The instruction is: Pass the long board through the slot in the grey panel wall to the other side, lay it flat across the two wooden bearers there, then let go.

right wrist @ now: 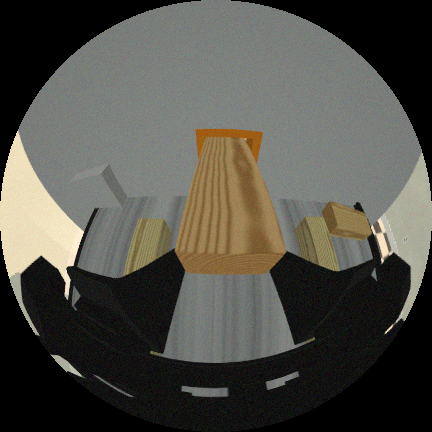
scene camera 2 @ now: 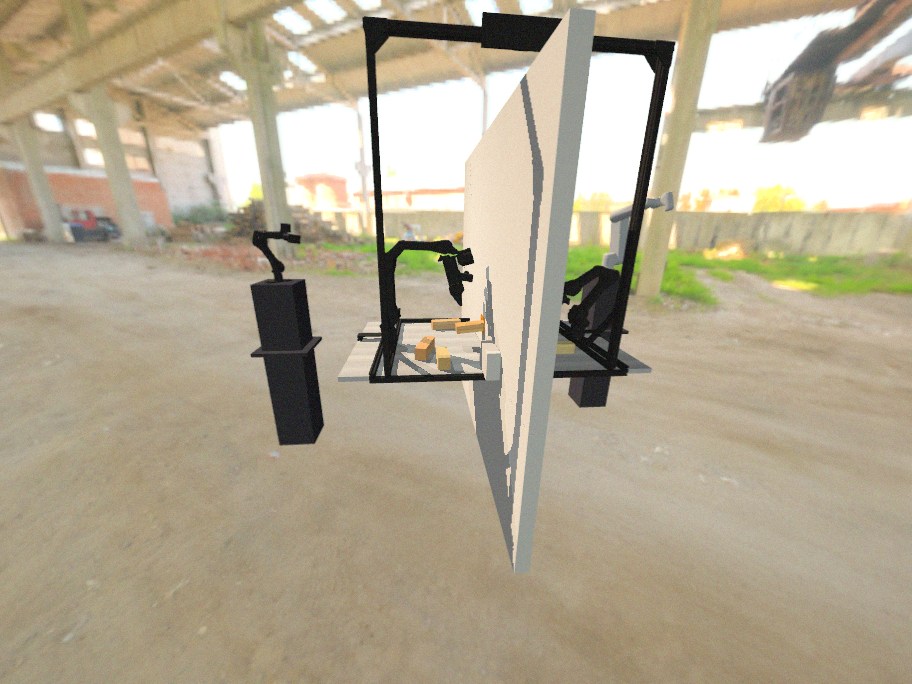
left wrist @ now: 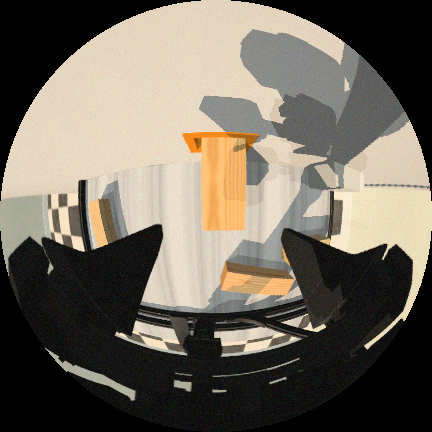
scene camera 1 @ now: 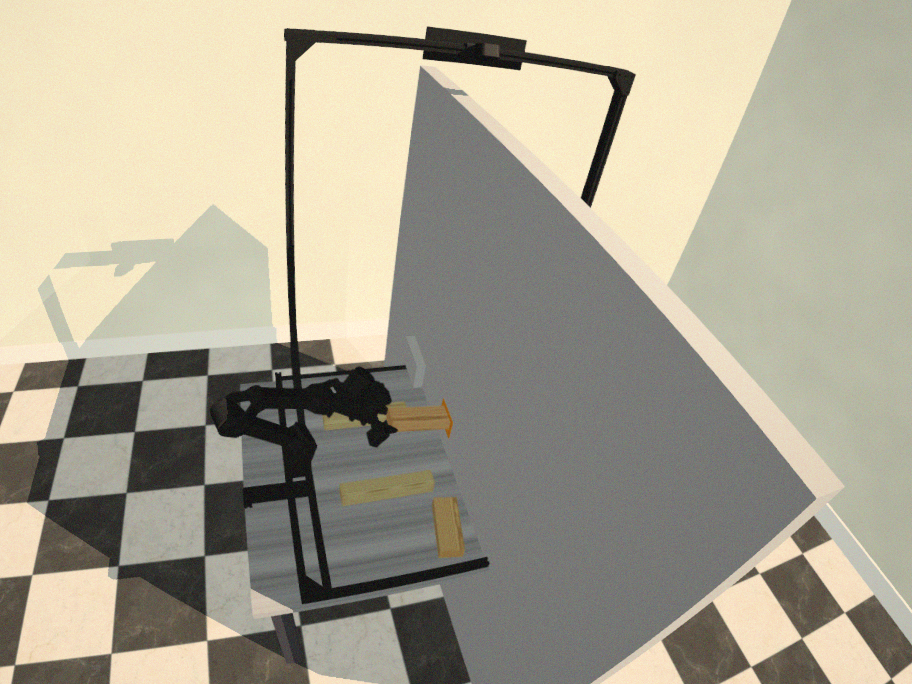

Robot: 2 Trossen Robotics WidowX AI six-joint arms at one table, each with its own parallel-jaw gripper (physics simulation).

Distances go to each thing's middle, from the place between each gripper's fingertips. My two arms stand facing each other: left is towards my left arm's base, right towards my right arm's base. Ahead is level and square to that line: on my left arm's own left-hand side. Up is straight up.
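Orange-framed slot (right wrist: 253, 138): 13 cm to the right of my left hand, 10 cm below it.
From my right hand, orange-framed slot: 10 mm ahead of it, 180 mm to the left of it.
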